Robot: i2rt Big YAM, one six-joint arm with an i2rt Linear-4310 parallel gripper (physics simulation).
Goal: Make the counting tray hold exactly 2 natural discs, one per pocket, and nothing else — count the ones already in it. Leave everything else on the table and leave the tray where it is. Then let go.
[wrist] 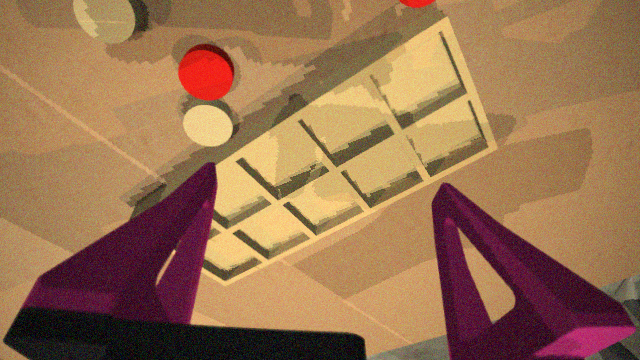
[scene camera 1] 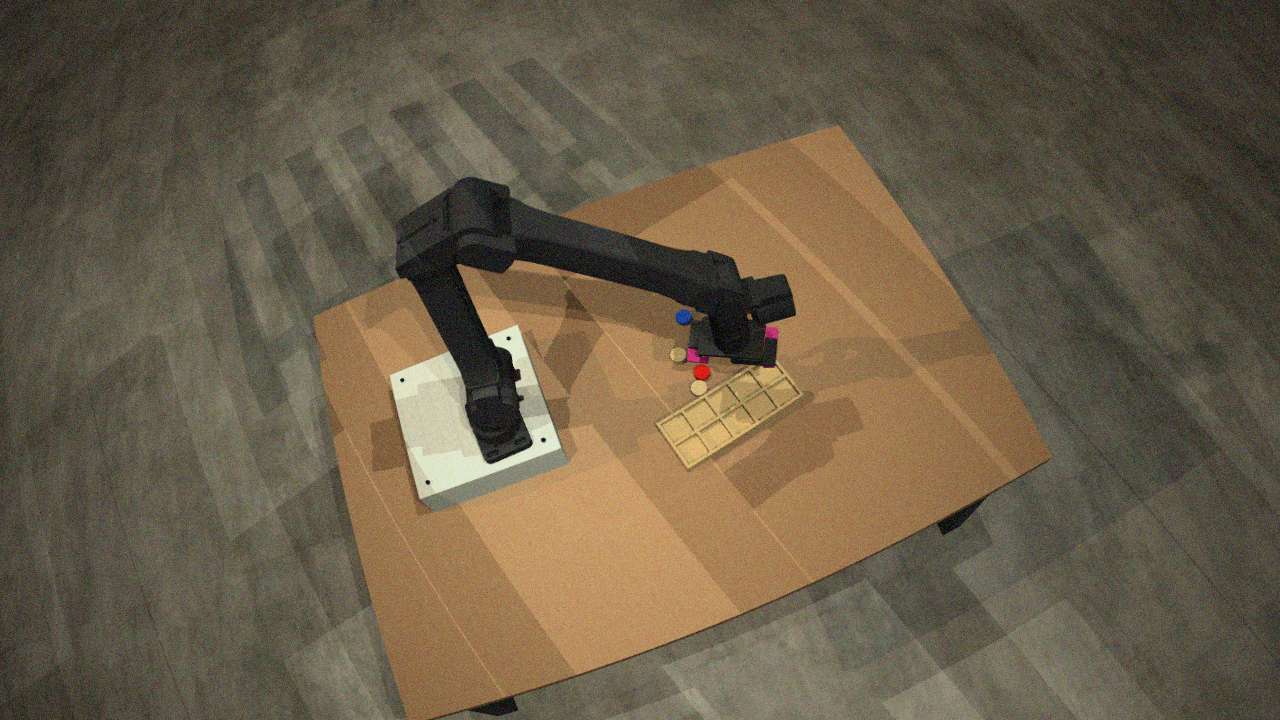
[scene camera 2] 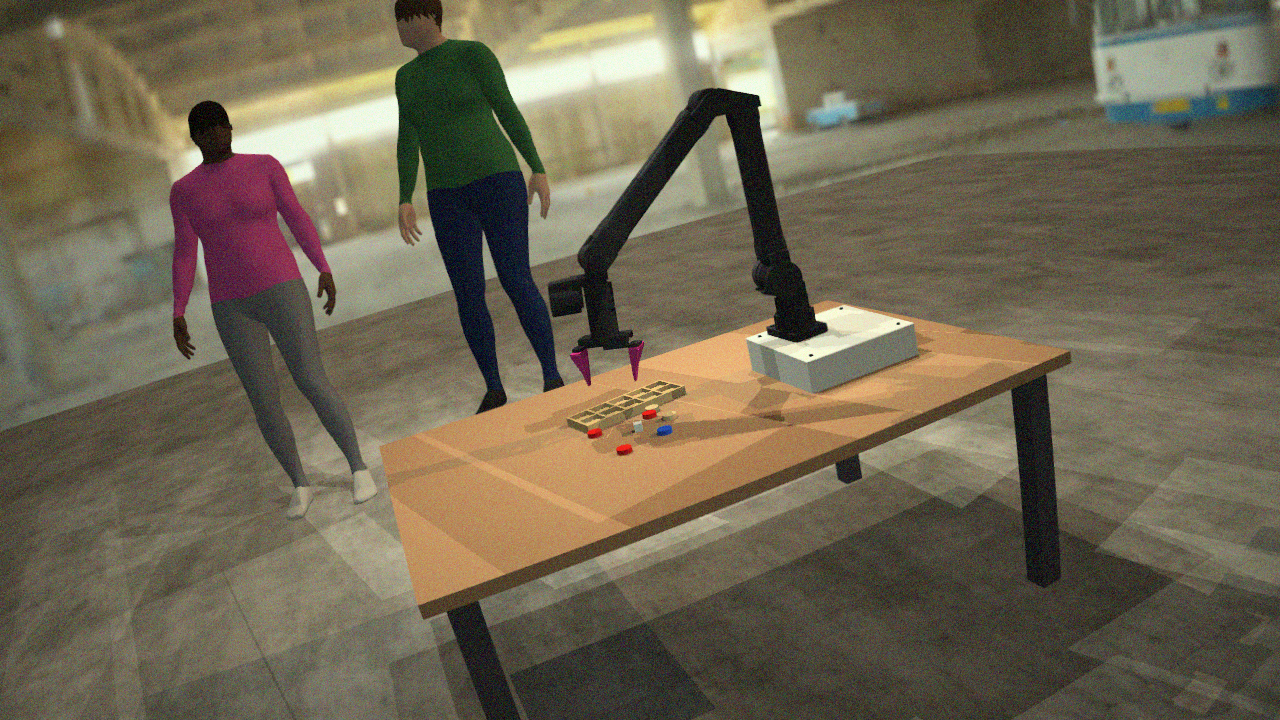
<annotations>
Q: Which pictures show the tan counting tray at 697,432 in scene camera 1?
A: The wrist view, scene camera 1 and scene camera 2: all of them.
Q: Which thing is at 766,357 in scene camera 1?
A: My gripper.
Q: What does my gripper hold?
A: Nothing.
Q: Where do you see a tan counting tray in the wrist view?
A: At 405,113
</annotations>
